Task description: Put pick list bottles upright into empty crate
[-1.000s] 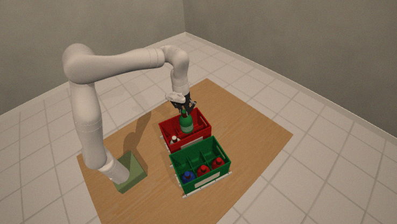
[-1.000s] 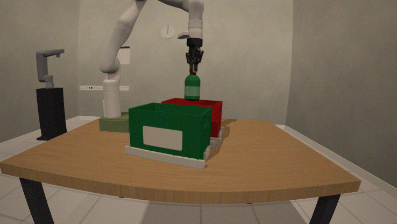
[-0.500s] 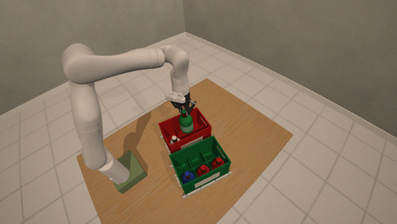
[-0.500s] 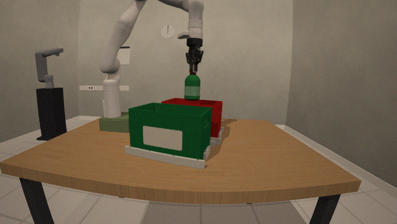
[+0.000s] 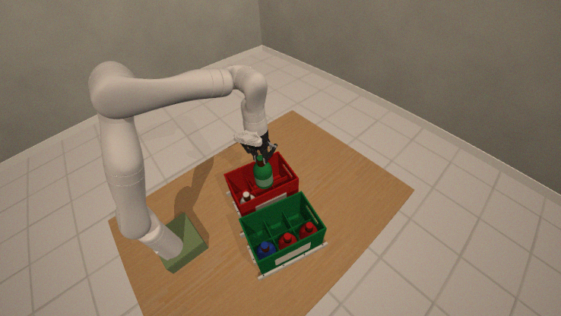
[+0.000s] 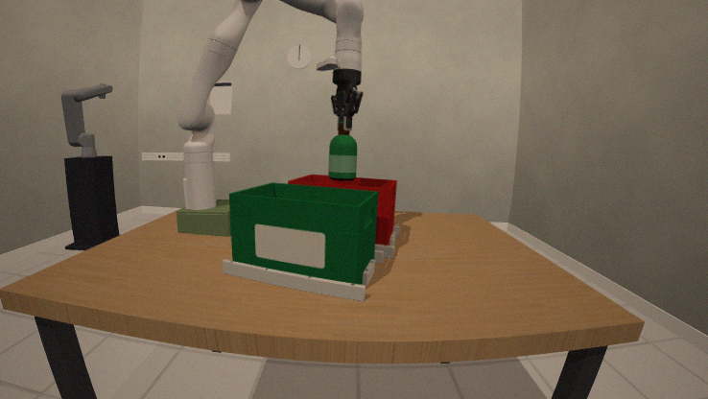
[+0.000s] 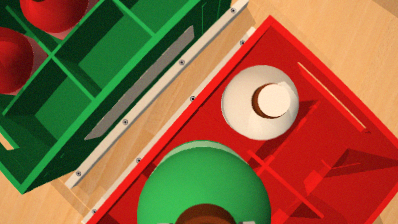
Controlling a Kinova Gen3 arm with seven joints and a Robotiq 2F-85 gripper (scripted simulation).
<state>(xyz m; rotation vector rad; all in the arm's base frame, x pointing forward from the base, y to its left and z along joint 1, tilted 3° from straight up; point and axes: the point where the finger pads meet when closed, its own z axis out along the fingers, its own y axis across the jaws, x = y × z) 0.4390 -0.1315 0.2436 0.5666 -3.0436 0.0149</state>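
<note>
My gripper is now 7 cm above the green-label bottle. The rest, counted from my hand: green crate (10 cm behind, 17 cm to the right, 25 cm below); then red crate (2 cm ahead, 4 cm to the left, 25 cm below); then white-labelled bottle (8 cm behind, 3 cm to the left, 24 cm below).
</note>
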